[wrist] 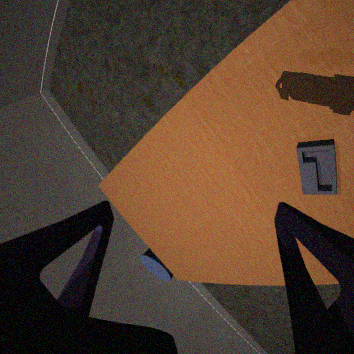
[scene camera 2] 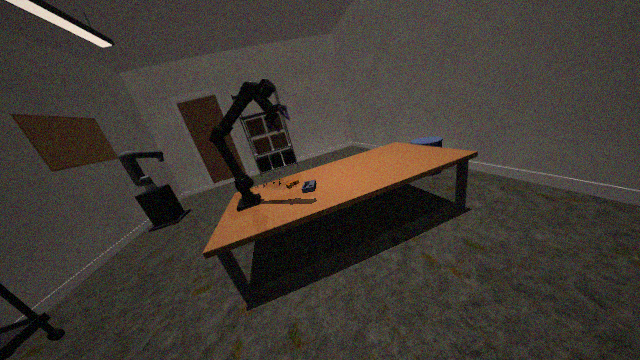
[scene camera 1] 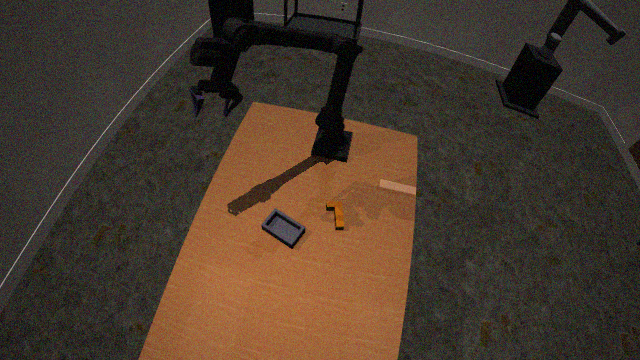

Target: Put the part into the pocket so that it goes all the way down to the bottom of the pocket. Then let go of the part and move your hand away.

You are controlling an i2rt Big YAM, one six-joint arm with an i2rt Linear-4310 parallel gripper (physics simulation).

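Places are measured from the arm's base along level axes (x back, y up, z left), in metres.
Pixels of known places: gripper, fingertip midpoint: [wrist: 191, 210] [scene camera 2: 284, 126] [scene camera 1: 210, 116]; arm's base, link origin: [scene camera 2: 249, 200] [scene camera 1: 332, 141].
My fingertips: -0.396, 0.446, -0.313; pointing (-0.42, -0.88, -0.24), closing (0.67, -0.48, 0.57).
For each thing: its top centre in the pictures, then the offset to it from my fingertips, as dx, dy, dz. Level surfaces: height alone.
- orange L-shaped part, top centre: [scene camera 1: 335, 213] [scene camera 2: 292, 182] +0.043, -0.444, +0.400
- grey block with the pocket, top centre: [wrist: 317, 171] [scene camera 1: 283, 225] [scene camera 2: 308, 183] -0.063, -0.438, +0.225
- wooden table, surface height: dy -0.474
The orange L-shaped part [scene camera 1: 339, 216] [scene camera 2: 292, 184] lies flat on the table, and it does not show in the wrist view. A grey block with the pocket [scene camera 1: 283, 229] [scene camera 2: 309, 186] [wrist: 328, 167] sits beside it, apart from it, to its left in scene camera 1. In the wrist view the block is at the right, with dark stepped shadow edges inside its recess. My gripper [scene camera 1: 212, 114] [wrist: 191, 210] is open and empty. It hangs high up, off to the left of the arm's base in scene camera 1, well away from both part and block.
The wooden table [scene camera 1: 280, 300] [scene camera 2: 390, 165] [wrist: 200, 150] carries the arm's base [scene camera 1: 332, 145] [scene camera 2: 248, 201]. The arm's dark shadow falls near the block. A pale strip [scene camera 1: 397, 187] lies at the table's right edge. Another arm on a pedestal [scene camera 1: 532, 75] [scene camera 2: 161, 206] stands apart on the floor.
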